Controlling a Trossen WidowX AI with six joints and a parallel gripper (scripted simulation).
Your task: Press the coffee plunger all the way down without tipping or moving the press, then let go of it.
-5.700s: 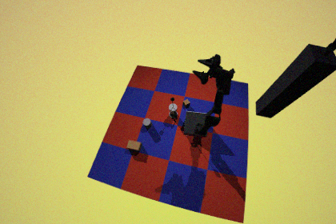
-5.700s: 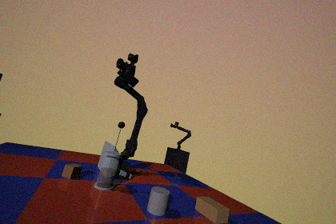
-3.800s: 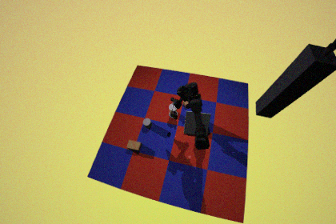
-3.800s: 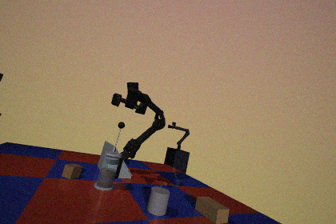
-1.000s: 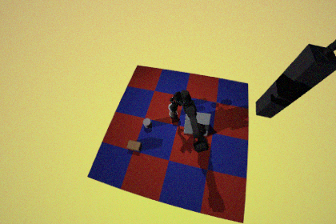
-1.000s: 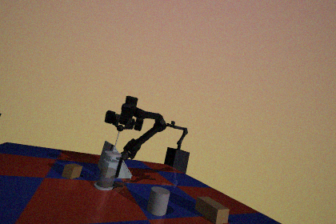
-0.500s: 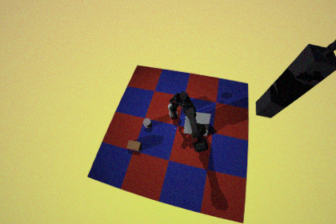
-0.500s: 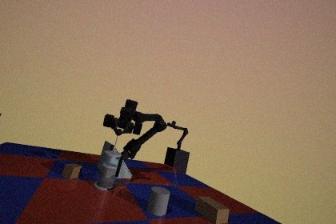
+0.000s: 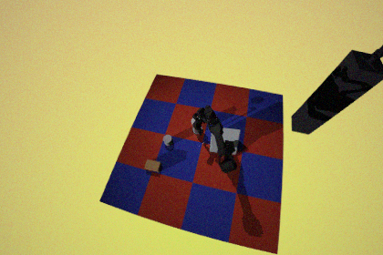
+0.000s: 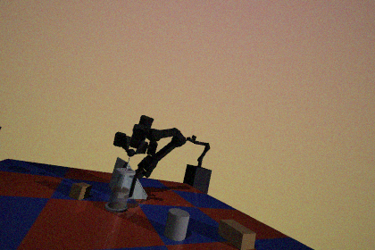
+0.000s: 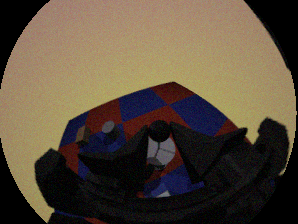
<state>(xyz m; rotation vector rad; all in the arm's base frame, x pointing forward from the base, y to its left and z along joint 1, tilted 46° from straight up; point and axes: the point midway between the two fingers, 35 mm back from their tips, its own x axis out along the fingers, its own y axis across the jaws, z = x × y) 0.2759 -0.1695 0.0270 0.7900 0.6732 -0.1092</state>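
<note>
Right now my gripper tip is 11 cm above the coffee press, 3 cm past it and 2 cm to the right of it. Also, from my gripper tip: grey cylinder 19 cm below, 18 cm ahead, 17 cm to the left.
</note>
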